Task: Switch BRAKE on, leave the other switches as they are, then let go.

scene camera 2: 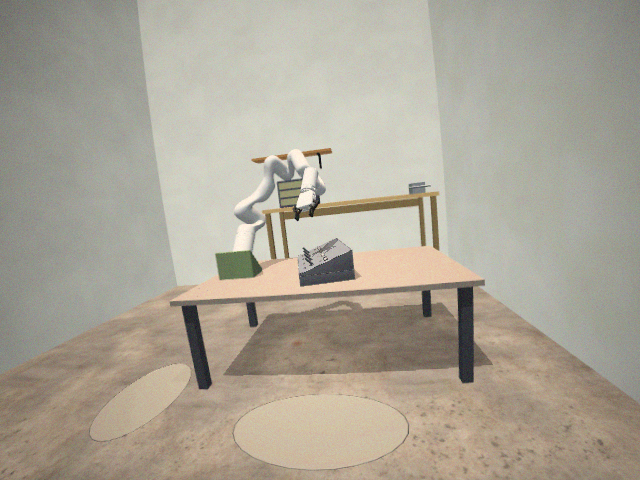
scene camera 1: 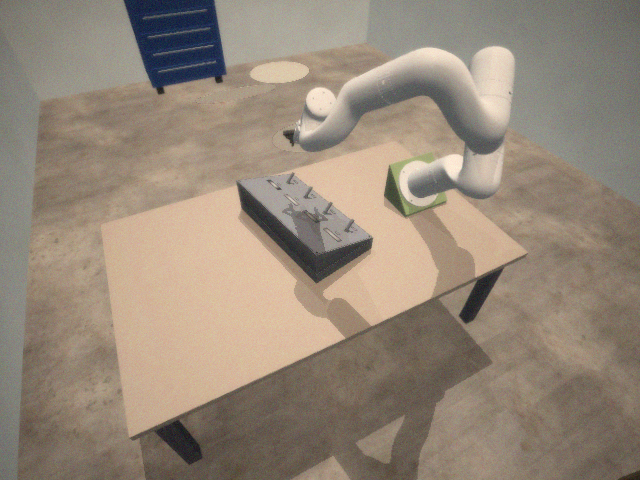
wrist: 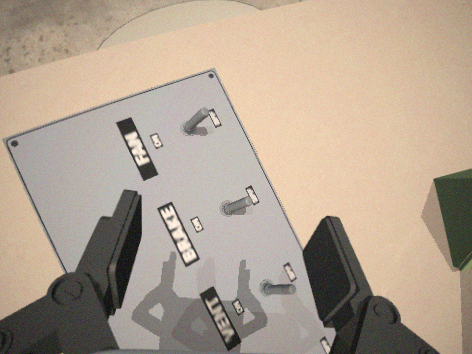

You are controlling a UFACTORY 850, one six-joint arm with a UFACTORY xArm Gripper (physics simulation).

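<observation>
A grey sloped switch box (scene camera 1: 279,224) (scene camera 2: 328,275) (wrist: 75,175) stands on the table. In the wrist view the BRAKE lever (wrist: 237,205) leans to its OFF label, away from its ON label (wrist: 196,224). The FAN lever (wrist: 196,120) and the VENT lever (wrist: 280,288) also lean to their OFF sides. A fourth lever (scene camera 1: 349,225) shows at the near end in scene camera 1; its label is unreadable there. My gripper (scene camera 1: 287,136) (scene camera 2: 304,215) (wrist: 231,224) is open and empty, well above the box. In the wrist view the BRAKE lever appears between its fingers, without contact.
The green wedge (scene camera 1: 395,193) (scene camera 2: 234,265) (wrist: 455,220) under my arm's base stands on the table (scene camera 1: 180,289) (scene camera 2: 413,268) (wrist: 360,100), beside the levers' side of the box. A blue drawer cabinet (scene camera 1: 178,41) and a wooden bench (scene camera 2: 361,205) stand away from the table.
</observation>
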